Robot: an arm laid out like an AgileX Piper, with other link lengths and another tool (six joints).
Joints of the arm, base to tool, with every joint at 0 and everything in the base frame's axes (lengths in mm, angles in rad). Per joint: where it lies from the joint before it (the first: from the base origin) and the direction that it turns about. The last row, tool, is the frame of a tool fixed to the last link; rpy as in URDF.
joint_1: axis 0 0 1 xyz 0.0 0.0 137.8
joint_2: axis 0 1 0 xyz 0.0 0.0 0.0
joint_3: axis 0 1 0 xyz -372.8 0.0 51.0
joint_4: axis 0.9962 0 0.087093 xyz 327.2 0.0 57.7
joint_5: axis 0 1 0 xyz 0.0 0.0 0.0
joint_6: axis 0.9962 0 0.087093 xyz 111.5 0.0 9.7
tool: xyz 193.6 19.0 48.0 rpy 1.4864 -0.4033 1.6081
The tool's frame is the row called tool.
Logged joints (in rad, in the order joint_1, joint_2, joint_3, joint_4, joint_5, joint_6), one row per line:
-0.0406, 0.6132, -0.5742, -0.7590, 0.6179, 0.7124
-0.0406, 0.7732, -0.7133, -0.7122, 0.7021, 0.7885
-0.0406, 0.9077, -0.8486, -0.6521, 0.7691, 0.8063
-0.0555, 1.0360, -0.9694, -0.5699, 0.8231, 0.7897
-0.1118, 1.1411, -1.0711, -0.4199, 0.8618, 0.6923
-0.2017, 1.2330, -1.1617, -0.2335, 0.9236, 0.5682
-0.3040, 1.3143, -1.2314, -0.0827, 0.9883, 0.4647
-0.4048, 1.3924, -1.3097, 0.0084, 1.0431, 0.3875
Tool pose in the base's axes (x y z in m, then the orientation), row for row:
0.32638, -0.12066, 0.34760, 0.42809, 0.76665, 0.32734, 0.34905
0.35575, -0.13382, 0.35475, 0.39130, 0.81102, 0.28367, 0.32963
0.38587, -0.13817, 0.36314, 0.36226, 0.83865, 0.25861, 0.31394
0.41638, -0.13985, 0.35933, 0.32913, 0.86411, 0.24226, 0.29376
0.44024, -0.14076, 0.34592, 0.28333, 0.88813, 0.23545, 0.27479
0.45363, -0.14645, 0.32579, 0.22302, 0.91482, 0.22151, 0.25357
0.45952, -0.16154, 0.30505, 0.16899, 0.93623, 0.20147, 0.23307
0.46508, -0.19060, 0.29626, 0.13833, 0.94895, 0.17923, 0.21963
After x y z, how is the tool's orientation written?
As a quaternion, w x y z.
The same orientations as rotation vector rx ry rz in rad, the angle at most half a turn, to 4 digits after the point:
1.9145, 0.8174, 0.8717
2.0600, 0.7205, 0.8373
2.1596, 0.6660, 0.8084
2.2610, 0.6339, 0.7687
2.3773, 0.6302, 0.7355
2.5261, 0.6117, 0.7002
2.6616, 0.5728, 0.6626
2.7442, 0.5183, 0.6351

